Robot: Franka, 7 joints.
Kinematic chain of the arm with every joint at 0, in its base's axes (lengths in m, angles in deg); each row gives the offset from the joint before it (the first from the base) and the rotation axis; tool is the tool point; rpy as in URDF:
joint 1: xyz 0 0 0.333 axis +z
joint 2: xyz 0 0 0 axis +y
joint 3: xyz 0 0 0.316 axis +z
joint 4: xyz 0.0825 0 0 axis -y
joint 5: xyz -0.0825 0 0.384 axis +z
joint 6: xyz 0 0 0 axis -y
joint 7: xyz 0.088 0 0 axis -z
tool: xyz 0 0 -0.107 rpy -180 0 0
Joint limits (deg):
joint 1: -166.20..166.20
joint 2: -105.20..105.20
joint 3: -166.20..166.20
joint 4: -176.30..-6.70
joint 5: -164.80..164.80
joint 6: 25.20..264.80
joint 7: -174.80..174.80
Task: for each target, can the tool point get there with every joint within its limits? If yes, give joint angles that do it. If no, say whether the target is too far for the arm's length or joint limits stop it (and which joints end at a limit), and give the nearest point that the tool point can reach.
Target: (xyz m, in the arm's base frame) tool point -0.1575 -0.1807 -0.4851
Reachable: no: joint limits stop it (at a limit: joint 2) | nearest point -0.1630 -0.1870 -0.3596 | short by 0.126 m
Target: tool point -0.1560 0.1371 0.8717
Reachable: yes | joints -86.00 -86.31 -3.57 -118.65 81.25 196.12 -144.82
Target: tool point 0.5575 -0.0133 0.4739
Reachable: yes | joints -8.22 -3.58 10.80 -124.67 -115.17 122.06 71.20
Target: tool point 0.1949 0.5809 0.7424
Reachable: yes | joints 72.10 45.99 58.31 -20.13 -123.60 47.84 -117.36
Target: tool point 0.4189 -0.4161 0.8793
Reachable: yes | joints -68.89 13.19 33.10 -52.04 -17.94 117.47 143.95
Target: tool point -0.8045 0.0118 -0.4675
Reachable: no: too far | nearest point -0.6205 0.0091 -0.2375 | short by 0.295 m
